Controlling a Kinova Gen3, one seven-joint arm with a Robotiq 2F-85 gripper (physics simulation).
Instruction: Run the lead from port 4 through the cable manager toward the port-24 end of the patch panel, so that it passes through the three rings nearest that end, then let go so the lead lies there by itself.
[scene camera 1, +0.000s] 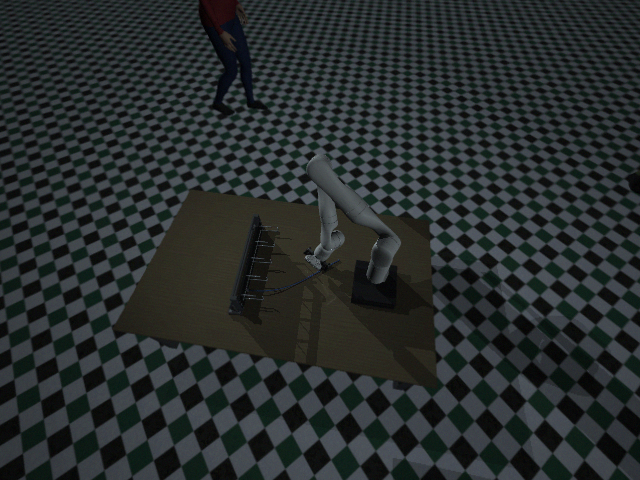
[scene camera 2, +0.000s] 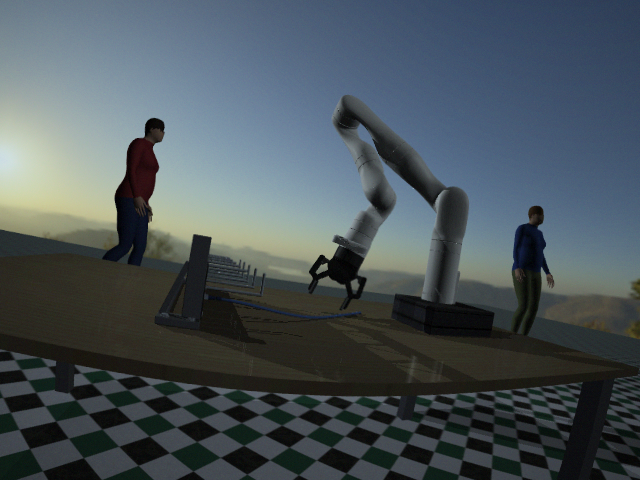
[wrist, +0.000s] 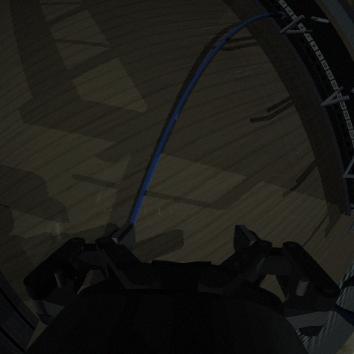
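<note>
The blue lead (scene camera 1: 294, 285) (scene camera 2: 281, 313) (wrist: 176, 116) leaves the patch panel (scene camera 1: 245, 266) (scene camera 2: 196, 279) (wrist: 320, 55) near one end and curves out over the table towards the robot base. It does not run along the row of wire rings (scene camera 1: 261, 259) (scene camera 2: 263, 284) (wrist: 332, 101) on the panel's front. My gripper (scene camera 1: 315, 259) (scene camera 2: 327, 298) (wrist: 183, 235) is open and empty above the table, near the lead's free end. In the wrist view the lead runs up to the left fingertip, and the finger hides its free end.
The robot's dark base (scene camera 1: 373, 295) (scene camera 2: 444, 317) stands on the wooden table (scene camera 1: 206, 222) (scene camera 2: 103, 299), on the side opposite the panel. The rings stick out from the panel towards the arm. A person in red (scene camera 1: 230, 46) (scene camera 2: 138, 191) and one in blue (scene camera 2: 529, 253) stand beyond the table.
</note>
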